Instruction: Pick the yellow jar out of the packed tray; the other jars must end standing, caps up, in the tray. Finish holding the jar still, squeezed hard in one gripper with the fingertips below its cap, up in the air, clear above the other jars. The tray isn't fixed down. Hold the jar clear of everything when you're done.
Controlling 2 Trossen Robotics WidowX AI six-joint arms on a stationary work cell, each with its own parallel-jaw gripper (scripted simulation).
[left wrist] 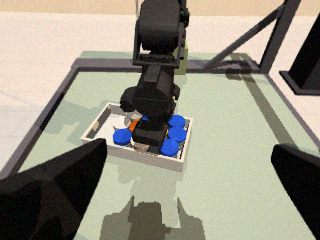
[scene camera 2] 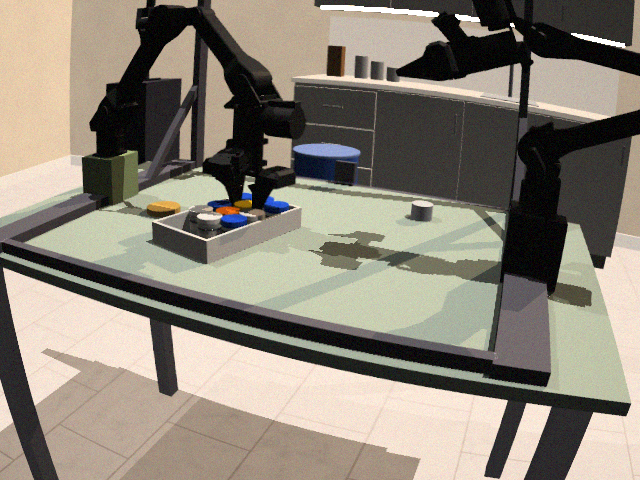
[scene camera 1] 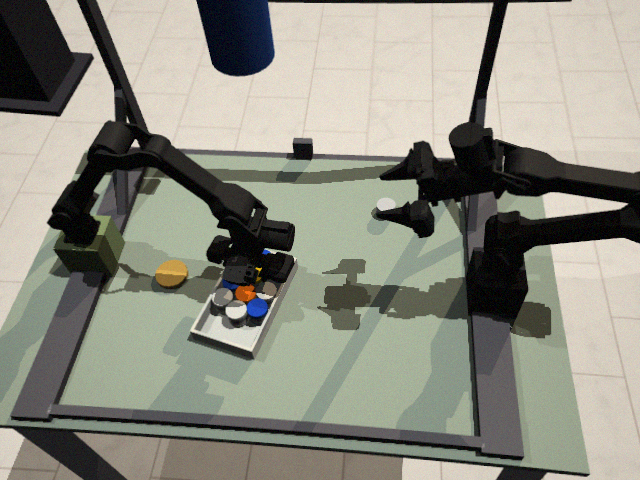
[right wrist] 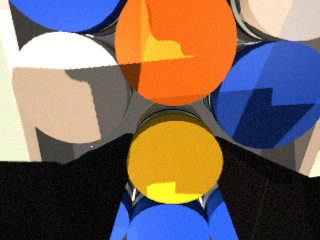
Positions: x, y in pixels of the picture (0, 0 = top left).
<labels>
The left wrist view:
my left gripper: 188, 148
my right gripper: 158, 135
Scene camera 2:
my left gripper: 403, 73
my right gripper: 245, 215
green block: 106, 176
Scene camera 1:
my left gripper: 378, 196
my right gripper: 255, 278
flat orange disc: 171, 274
green block: 99, 256
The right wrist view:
my right gripper: 171, 142
yellow jar: 173, 155
orange jar: 173, 60
</labels>
